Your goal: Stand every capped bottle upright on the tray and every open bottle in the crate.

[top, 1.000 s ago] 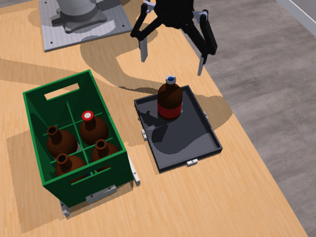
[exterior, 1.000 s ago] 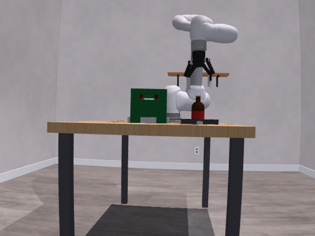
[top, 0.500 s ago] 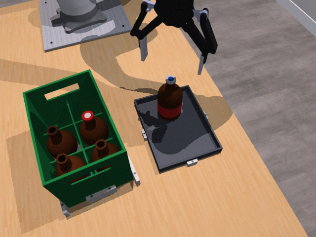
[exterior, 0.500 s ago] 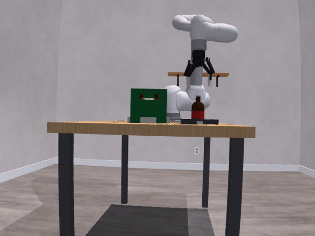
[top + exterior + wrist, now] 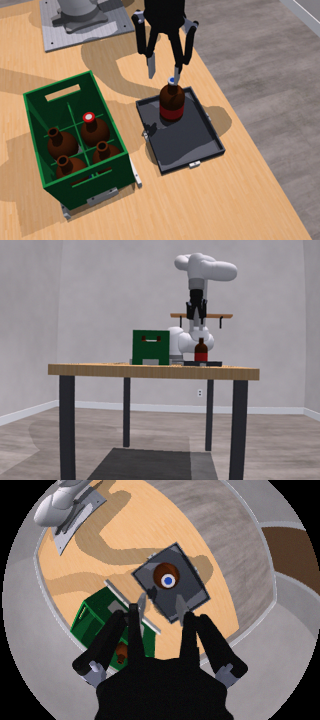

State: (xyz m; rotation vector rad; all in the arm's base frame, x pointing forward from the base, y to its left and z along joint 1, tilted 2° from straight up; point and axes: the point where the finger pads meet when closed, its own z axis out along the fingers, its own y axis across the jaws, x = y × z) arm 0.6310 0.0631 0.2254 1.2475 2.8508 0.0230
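My gripper is now 250 mm to the left of the green crate and 140 mm above it. From my hand the other things lie so: dark tray: 40 mm ahead, 20 mm to the left, 210 mm below.
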